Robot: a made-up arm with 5 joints.
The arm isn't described. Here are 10 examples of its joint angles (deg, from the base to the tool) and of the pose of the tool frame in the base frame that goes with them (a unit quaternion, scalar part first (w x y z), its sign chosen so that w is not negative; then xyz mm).
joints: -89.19 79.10 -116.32 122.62 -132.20
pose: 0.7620 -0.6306 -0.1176 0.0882 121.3 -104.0 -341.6
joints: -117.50 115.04 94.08 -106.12 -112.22
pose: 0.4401 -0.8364 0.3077 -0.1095 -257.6 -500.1 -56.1
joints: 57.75 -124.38 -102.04 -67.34 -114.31
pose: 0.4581 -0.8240 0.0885 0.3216 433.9 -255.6 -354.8
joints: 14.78 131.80 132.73 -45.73 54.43
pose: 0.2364 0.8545 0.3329 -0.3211 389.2 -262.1 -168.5
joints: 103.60 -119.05 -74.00 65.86 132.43
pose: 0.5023 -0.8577 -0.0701 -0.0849 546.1 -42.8 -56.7
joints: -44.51 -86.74 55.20 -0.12 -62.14
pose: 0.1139 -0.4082 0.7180 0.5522 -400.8 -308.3 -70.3
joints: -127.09 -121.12 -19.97 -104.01 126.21
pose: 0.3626 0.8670 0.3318 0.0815 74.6 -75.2 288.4
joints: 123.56 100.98 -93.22 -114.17 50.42
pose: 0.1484 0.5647 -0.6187 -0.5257 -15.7 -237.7 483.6
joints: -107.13 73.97 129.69 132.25 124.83
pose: 0.7863 -0.5348 -0.1405 0.2756 -243.4 207.5 -202.9
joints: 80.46 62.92 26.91 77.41 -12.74
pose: 0.4379 0.1900 -0.7320 -0.4861 469.8 -110.0 429.4
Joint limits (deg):
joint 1: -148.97..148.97
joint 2: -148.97..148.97
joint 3: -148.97..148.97
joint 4: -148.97..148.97
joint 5: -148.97..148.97
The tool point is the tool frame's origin. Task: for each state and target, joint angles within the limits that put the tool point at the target. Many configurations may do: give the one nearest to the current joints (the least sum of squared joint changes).
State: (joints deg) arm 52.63 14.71 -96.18 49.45 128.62
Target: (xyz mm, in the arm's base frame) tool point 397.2 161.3 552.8
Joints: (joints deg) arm 97.80 9.51 -92.70 58.29 148.97
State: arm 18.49 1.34 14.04 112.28 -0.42
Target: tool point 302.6 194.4 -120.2
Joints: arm 10.83 7.52 7.12 121.08 9.11
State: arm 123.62 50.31 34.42 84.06 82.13
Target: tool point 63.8 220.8 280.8
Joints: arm 127.37 21.46 61.73 61.76 91.61
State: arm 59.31 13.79 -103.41 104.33 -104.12
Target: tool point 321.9 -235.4 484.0
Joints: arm 57.30 59.39 -88.79 90.80 -113.44
